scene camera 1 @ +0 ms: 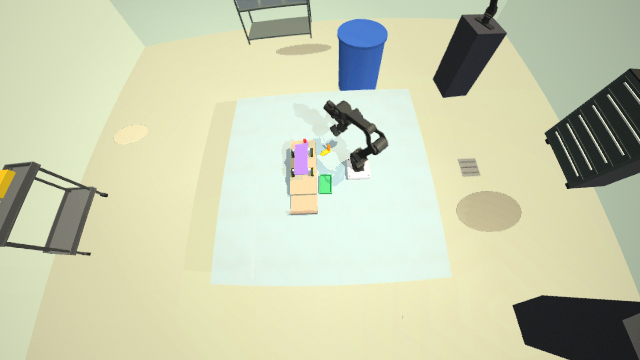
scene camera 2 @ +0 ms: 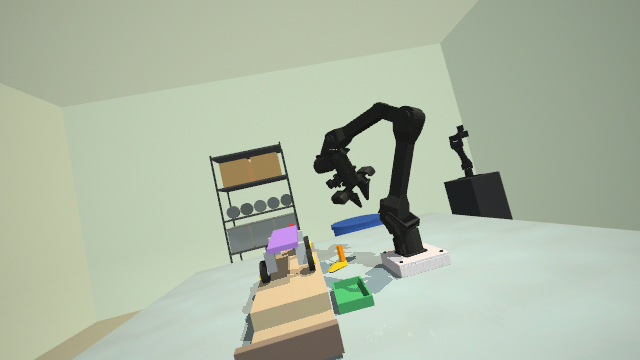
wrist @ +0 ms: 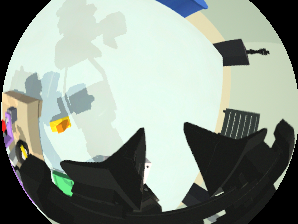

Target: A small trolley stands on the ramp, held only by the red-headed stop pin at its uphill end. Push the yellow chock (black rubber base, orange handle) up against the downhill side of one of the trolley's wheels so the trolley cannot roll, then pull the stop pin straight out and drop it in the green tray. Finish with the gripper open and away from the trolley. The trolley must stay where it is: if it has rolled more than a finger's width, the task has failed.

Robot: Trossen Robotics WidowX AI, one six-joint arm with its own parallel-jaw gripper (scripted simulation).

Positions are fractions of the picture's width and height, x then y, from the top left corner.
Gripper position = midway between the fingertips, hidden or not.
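Note:
Scene camera 2: my gripper (scene camera 2: 0.57, 0.57), trolley (scene camera 2: 0.45, 0.66), tan ramp (scene camera 2: 0.46, 0.81). Scene camera 1: the ramp (scene camera 1: 0.47, 0.51). Wrist view: my gripper (wrist: 0.55, 0.58).

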